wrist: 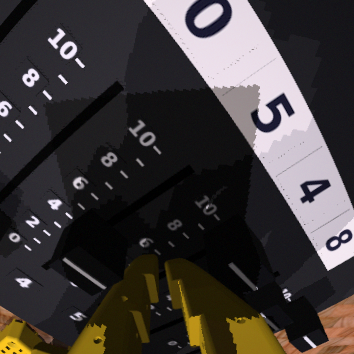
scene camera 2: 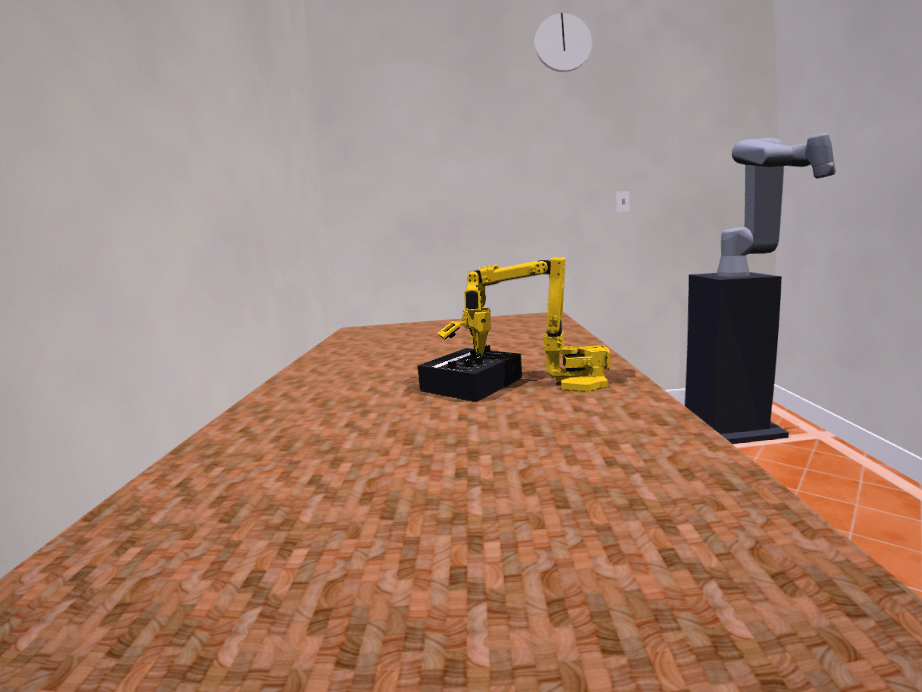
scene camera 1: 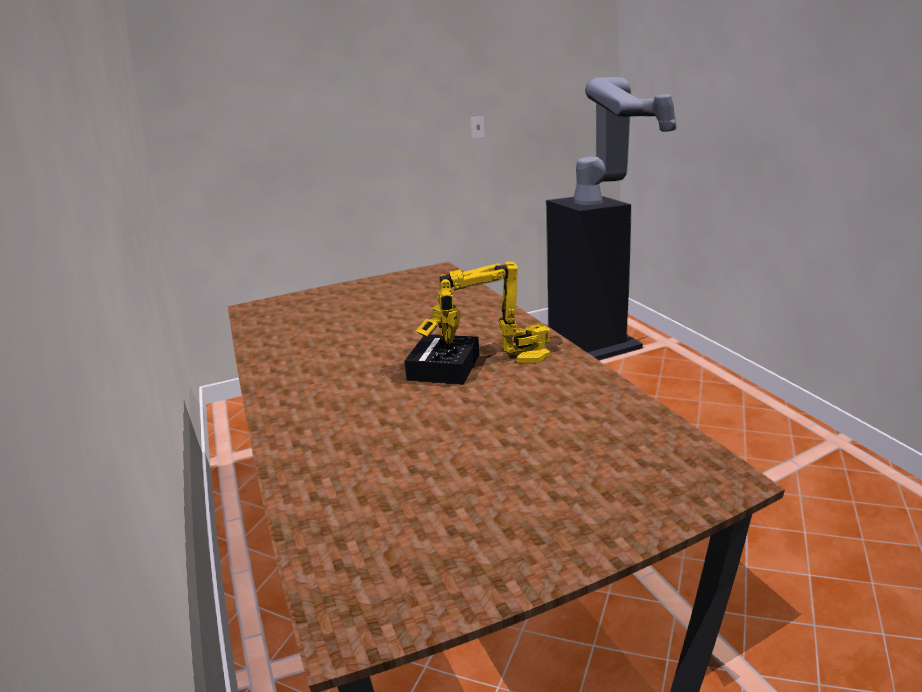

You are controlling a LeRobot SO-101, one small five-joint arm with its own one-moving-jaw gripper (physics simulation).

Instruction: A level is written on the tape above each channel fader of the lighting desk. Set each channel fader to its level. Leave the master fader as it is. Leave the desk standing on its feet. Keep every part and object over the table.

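Pixels of known places: hand, its tool point: (wrist: 156, 271) (scene camera 2: 479, 355) (scene camera 1: 448, 343); arm's base, origin of its link: (wrist: 55, 342) (scene camera 2: 571, 383) (scene camera 1: 521, 356).
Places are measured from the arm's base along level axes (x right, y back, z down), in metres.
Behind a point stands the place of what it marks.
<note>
The black lighting desk (scene camera 1: 434, 370) @(x -0.024, y -0.247, z -0.034 m) (scene camera 2: 446, 382) @(x -0.024, y -0.247, z -0.029 m) stands flat on the table. In the wrist view its white tape (wrist: 240, 60) @(x 0.050, y -0.229, z -0.055 m) reads 0, 5, 4 and 8. One black fader knob (wrist: 92, 240) @(x 0.031, y -0.190, z -0.064 m) is low on the slot below the 5. Another knob (wrist: 232, 247) @(x 0.059, y -0.195, z -0.065 m) is right of the jaws, and a further knob (wrist: 306, 320) @(x 0.096, y -0.168, z -0.064 m) is at the lower right. Their exact levels cannot be read. My gripper (scene camera 1: 448, 342) @(x 0.047, y -0.179, z -0.060 m) (scene camera 2: 478, 354) @(x 0.047, y -0.179, z -0.060 m) (wrist: 161, 261) @(x 0.047, y -0.179, z -0.060 m) is shut and empty, tips down over the desk between the first two knobs. Whether it touches a knob is unclear. The jaws hide part of the scales.
The wooden table (scene camera 1: 476, 484) @(x -0.433, y -0.324, z 0.000 m) (scene camera 2: 461, 521) @(x -0.444, y -0.214, z 0.000 m) carries the desk and my yellow arm's base (scene camera 1: 527, 341) @(x -0.018, y 0.009, z -0.048 m) (scene camera 2: 584, 368) @(x -0.013, y 0.023, z -0.034 m), right of the desk. A grey robot arm (scene camera 1: 612, 141) (scene camera 2: 763, 208) stands on a black pedestal (scene camera 1: 588, 275) (scene camera 2: 733, 350) beyond the table's right edge.
</note>
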